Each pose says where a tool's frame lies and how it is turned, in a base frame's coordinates. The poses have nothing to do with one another.
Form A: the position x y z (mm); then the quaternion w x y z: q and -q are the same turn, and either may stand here.
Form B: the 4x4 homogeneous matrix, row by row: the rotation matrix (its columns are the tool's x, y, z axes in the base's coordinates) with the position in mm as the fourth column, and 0 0 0 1 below. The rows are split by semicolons. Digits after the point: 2 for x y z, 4 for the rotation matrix.
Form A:
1: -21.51 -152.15 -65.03 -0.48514 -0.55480 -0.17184 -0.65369
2: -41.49 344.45 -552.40 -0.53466 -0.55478 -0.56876 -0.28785
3: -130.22 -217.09 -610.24 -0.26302 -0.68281 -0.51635 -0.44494
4: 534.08 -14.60 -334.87 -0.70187 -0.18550 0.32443 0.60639
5: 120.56 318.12 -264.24 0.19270 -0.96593 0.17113 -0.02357
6: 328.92 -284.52 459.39 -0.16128 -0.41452 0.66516 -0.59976
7: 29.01 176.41 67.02 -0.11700 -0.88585 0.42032 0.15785
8: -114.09 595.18 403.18 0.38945 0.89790 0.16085 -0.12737
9: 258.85 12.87 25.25 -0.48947 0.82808 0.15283 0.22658
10: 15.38 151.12 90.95 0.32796 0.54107 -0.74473 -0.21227
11: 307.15 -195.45 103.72 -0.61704 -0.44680 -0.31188 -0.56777
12: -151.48 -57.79 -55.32 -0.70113 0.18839 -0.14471 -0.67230
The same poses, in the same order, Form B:
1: 0.0863 -0.4436 0.8921 -21.51; 0.8249 -0.4702 -0.3137 -152.15; 0.5586 0.7630 0.3253 -65.03; 0 0 0 1
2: 0.1873 0.3233 0.9276 -41.49; 0.9389 0.2187 -0.2658 344.45; -0.2888 0.9207 -0.2626 -552.40; 0 0 0 1
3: 0.0708 0.4711 0.8792 -130.22; 0.9392 -0.3284 0.1003 -217.09; 0.3360 0.8187 -0.4657 -610.24; 0 0 0 1
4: 0.0541 0.7309 -0.6804 534.08; -0.9716 0.1958 0.1331 -14.60; 0.2304 0.6539 0.7207 -334.87; 0 0 0 1
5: 0.9403 -0.3215 0.1115 120.56; -0.3397 -0.8672 0.3642 318.12; -0.0204 -0.3803 -0.9246 -264.24; 0 0 0 1
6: -0.6043 -0.7449 0.2827 328.92; -0.3580 -0.0631 -0.9316 -284.52; 0.7118 -0.6642 -0.2285 459.39; 0 0 0 1
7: 0.5968 -0.7077 -0.3780 29.01; -0.7816 -0.6193 -0.0746 176.41; -0.1813 0.3400 -0.9228 67.02; 0 0 0 1
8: 0.9158 0.3881 -0.1034 -114.09; 0.1896 -0.6449 -0.7404 595.18; -0.3540 0.6584 -0.6642 403.18; 0 0 0 1
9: 0.8506 0.4749 0.2256 258.85; 0.0313 -0.4741 0.8799 12.87; 0.5249 -0.7414 -0.4182 25.25; 0 0 0 1
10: -0.1994 -0.6667 -0.7182 15.38; -0.9451 0.3244 -0.0387 151.12; 0.2588 0.6711 -0.6948 90.95; 0 0 0 1
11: 0.1607 -0.4220 0.8922 307.15; 0.9794 -0.0440 -0.1972 -195.45; 0.1225 0.9055 0.4062 103.72; 0 0 0 1
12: 0.0541 -0.9973 -0.0504 -151.48; 0.8882 0.0250 0.4587 -57.79; -0.4562 -0.0696 0.8871 -55.32; 0 0 0 1
